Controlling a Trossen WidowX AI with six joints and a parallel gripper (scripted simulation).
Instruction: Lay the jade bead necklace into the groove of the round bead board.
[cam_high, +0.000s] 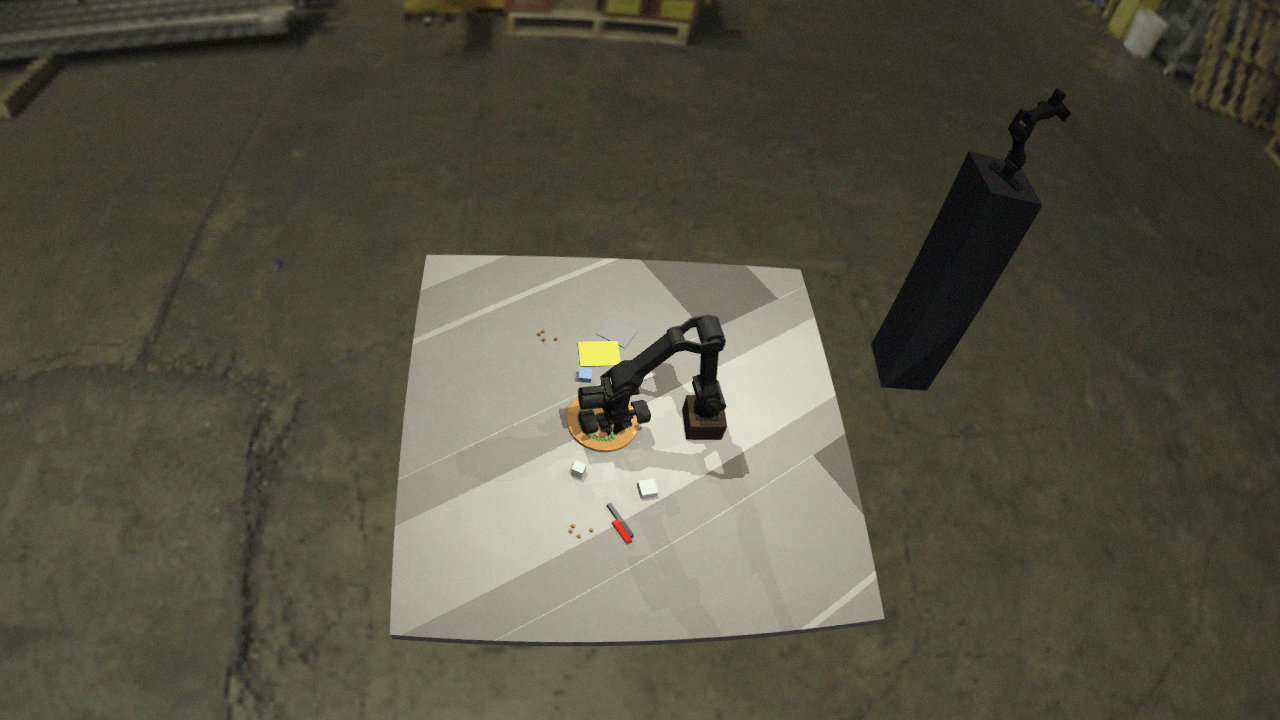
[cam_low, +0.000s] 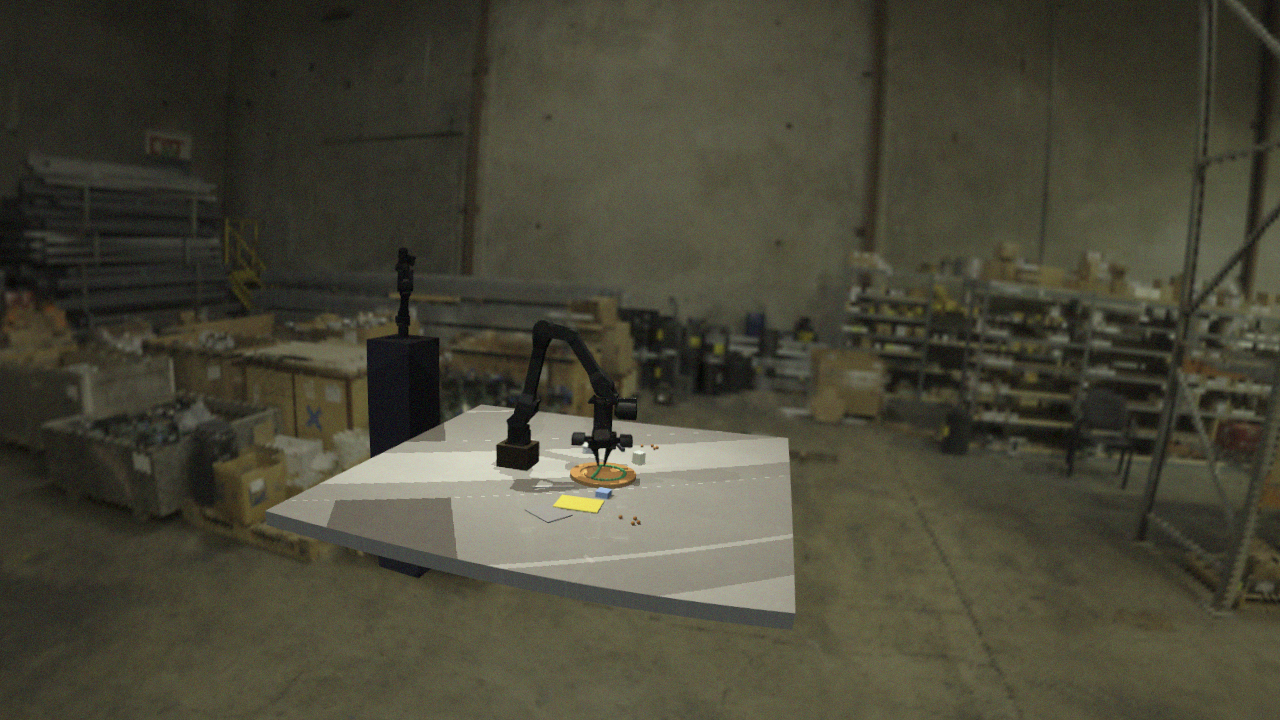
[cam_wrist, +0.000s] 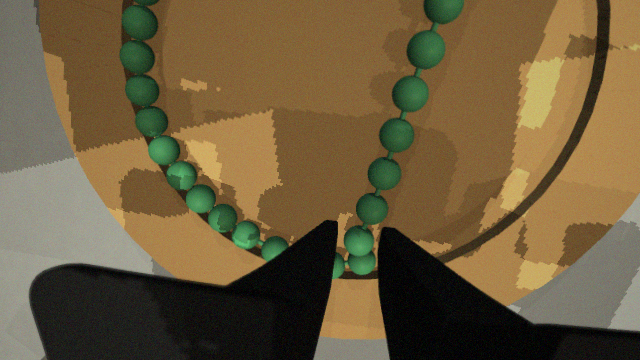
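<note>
Now: the blue block 200 mm to the right of my gripper tip, 80 mm ahead of it and 10 mm below it. Also, from my gripper tip: red-handled tool 280 mm to the left, 30 mm behind, 10 mm below; then white strip 200 mm to the right, 80 mm behind, 10 mm below; then cream cube 130 mm to the left, 90 mm ahead.
</note>
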